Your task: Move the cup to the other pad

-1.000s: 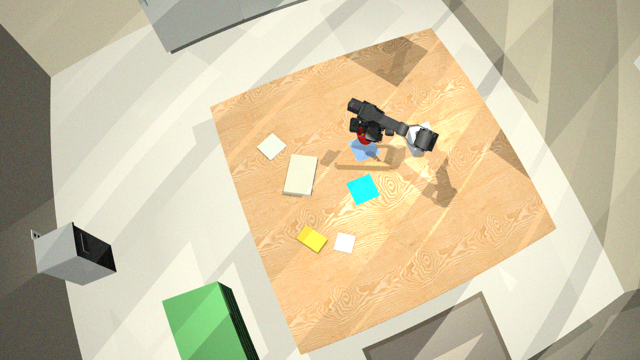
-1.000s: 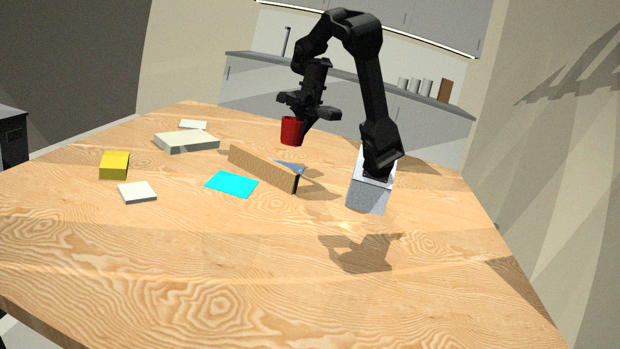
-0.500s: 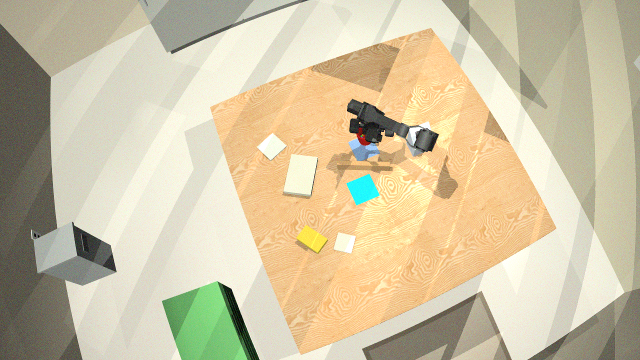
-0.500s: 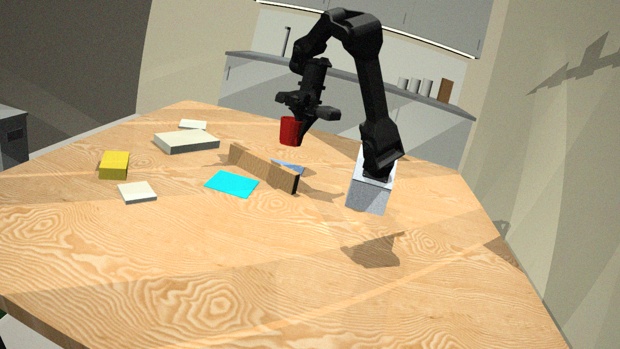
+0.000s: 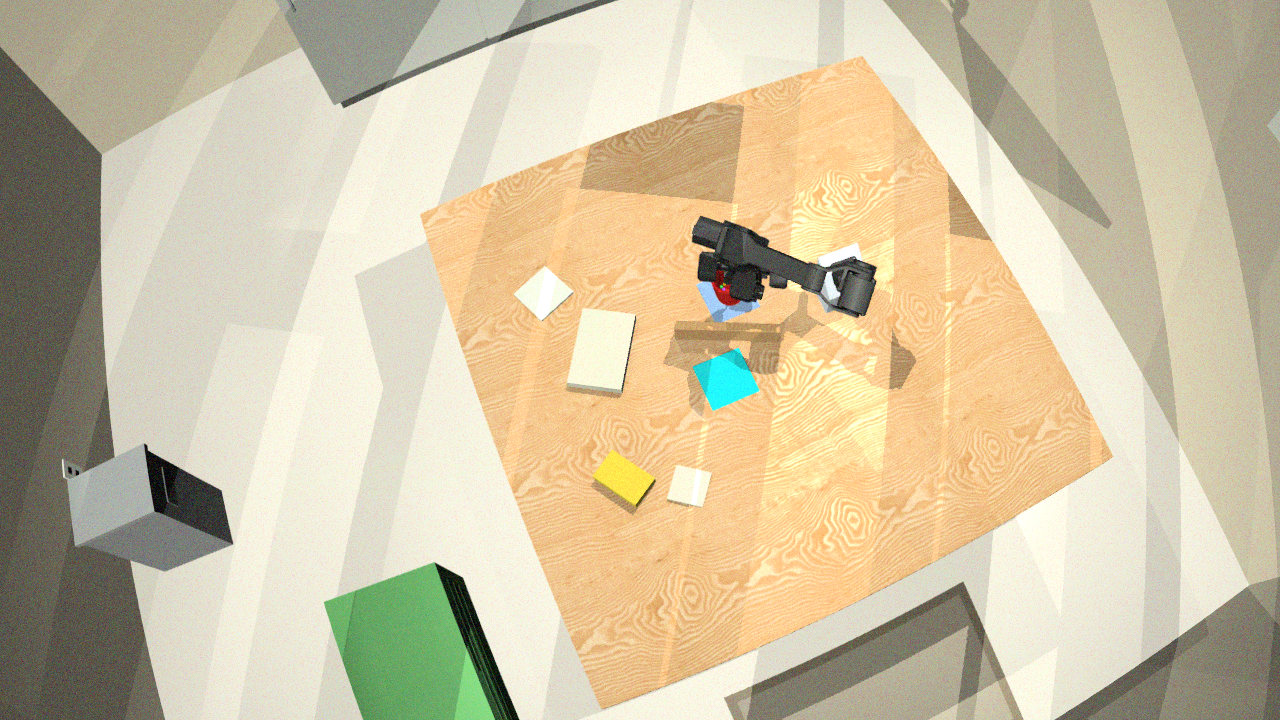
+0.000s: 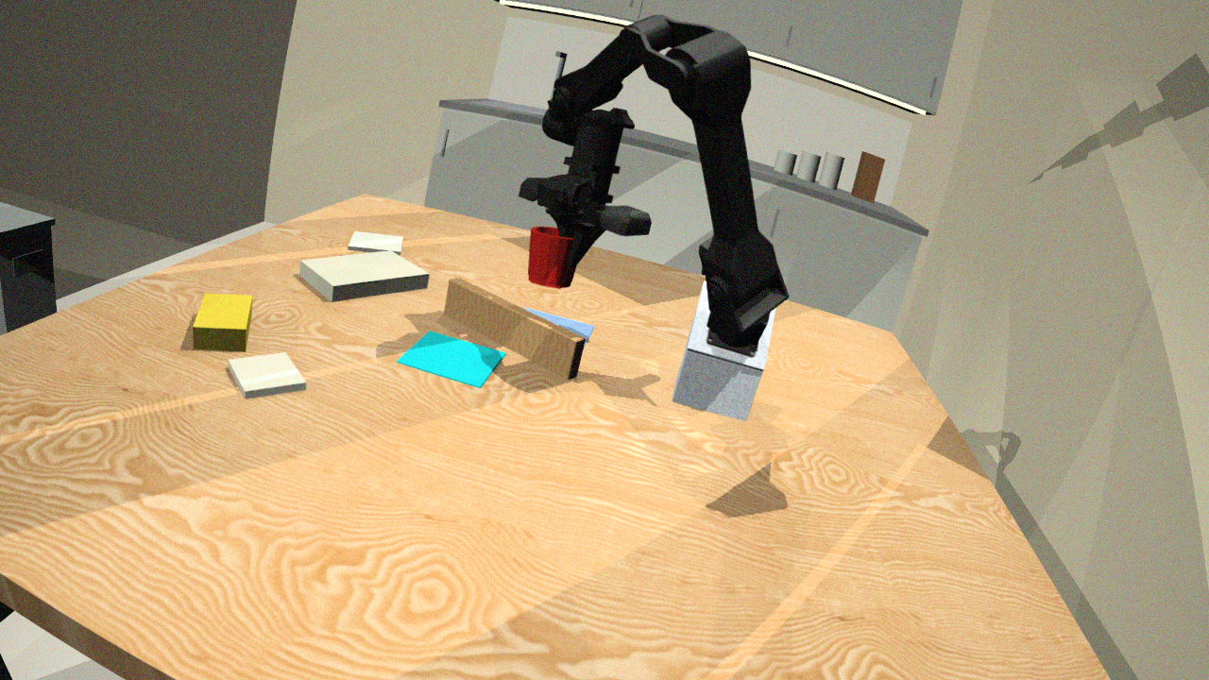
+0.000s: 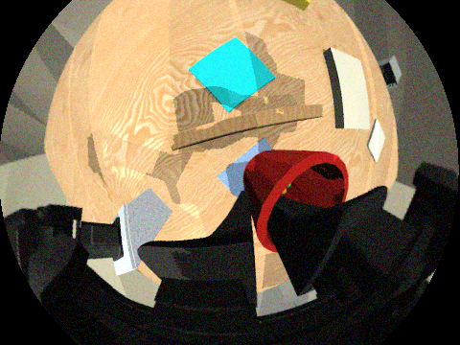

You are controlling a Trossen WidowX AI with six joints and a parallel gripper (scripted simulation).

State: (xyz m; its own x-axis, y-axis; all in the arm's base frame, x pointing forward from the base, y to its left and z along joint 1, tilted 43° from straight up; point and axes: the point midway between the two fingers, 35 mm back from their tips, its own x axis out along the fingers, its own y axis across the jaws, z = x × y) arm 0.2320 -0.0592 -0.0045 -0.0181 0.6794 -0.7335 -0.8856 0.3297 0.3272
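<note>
Now: gripper tip 90 mm short of the cyan pad, 140 mm to the right of it and 120 mm above it. Also, from my gripper tip: red cup: 30 mm ahead, 20 mm to the right; then low wooden wall: 50 mm ahead, 40 mm to the left, 100 mm below; then pale blue pad: 10 mm ahead, 50 mm to the right, 120 mm below.
</note>
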